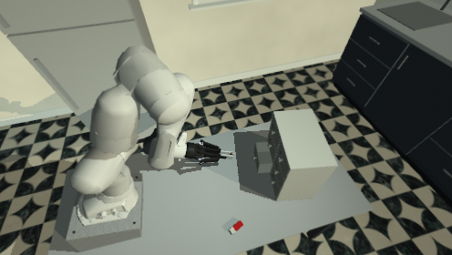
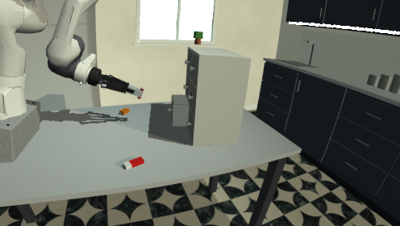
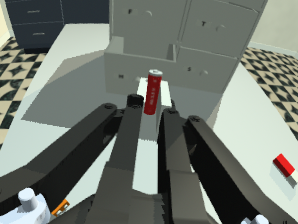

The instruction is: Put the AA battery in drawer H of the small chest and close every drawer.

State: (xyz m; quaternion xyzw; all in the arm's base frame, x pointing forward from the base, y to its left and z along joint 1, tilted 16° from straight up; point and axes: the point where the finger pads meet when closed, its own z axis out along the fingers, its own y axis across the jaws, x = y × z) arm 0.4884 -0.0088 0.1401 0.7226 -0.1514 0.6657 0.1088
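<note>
Right now my hand is 2 cm short of the AA battery, 1 cm to the left of it and 1 cm above it. The rest, counted from my hand: drawer marked H 24 cm ahead, 12 cm below, 7 cm to the right; then red-and-white block 29 cm to the right, 15 cm below, 10 cm behind; then orange piece 14 cm below, 13 cm to the left, 3 cm behind.
</note>
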